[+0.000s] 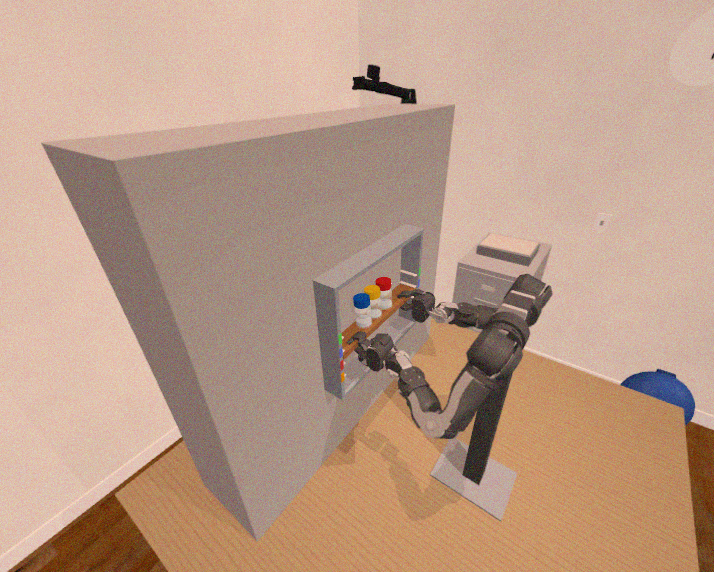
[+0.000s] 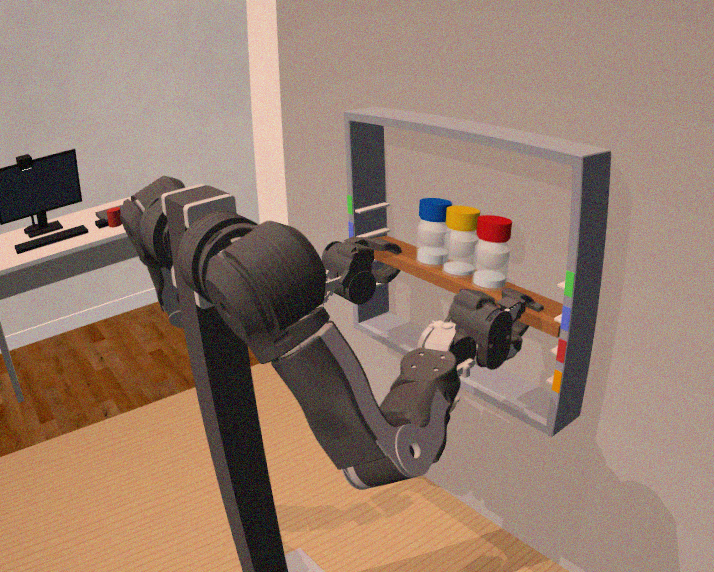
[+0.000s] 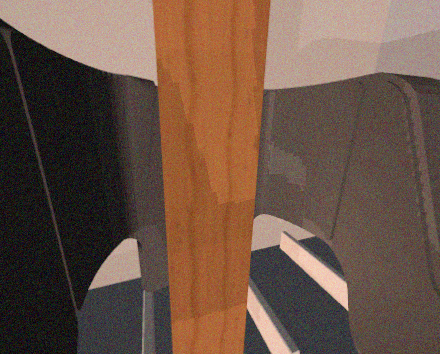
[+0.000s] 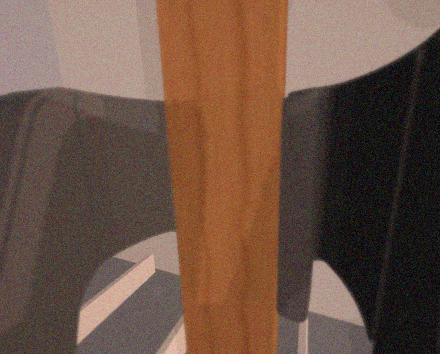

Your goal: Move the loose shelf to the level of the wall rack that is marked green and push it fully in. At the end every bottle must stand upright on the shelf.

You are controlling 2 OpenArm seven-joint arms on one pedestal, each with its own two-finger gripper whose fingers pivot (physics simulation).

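Observation:
The loose shelf [image 1: 379, 324] [image 2: 417, 271] [image 3: 215, 150] [image 4: 225, 150] is a brown wooden board held roughly level at the rack opening. Its ends are near the blue marks, below the green marks [image 2: 569, 284] [image 1: 340, 339]. Insertion depth is unclear. Blue-capped [image 1: 361, 311] [image 2: 433, 231], yellow-capped [image 1: 373, 300] [image 2: 461, 241] and red-capped [image 1: 384, 291] [image 2: 492, 253] white bottles stand upright on it. My left gripper [image 1: 356, 346] [image 2: 391, 258] is shut on the shelf near the blue-capped bottle's end. My right gripper [image 1: 403, 299] [image 2: 529, 322] is shut on it near the red-capped bottle's end.
The grey wall rack [image 1: 326, 333] [image 2: 587, 286] has side panels and thin pale ledges [image 2: 371, 207] [image 3: 312, 267] [image 4: 120, 295] inside. Blue, red and orange marks sit below green on its post. A grey cabinet [image 1: 482, 288] stands beyond the wall.

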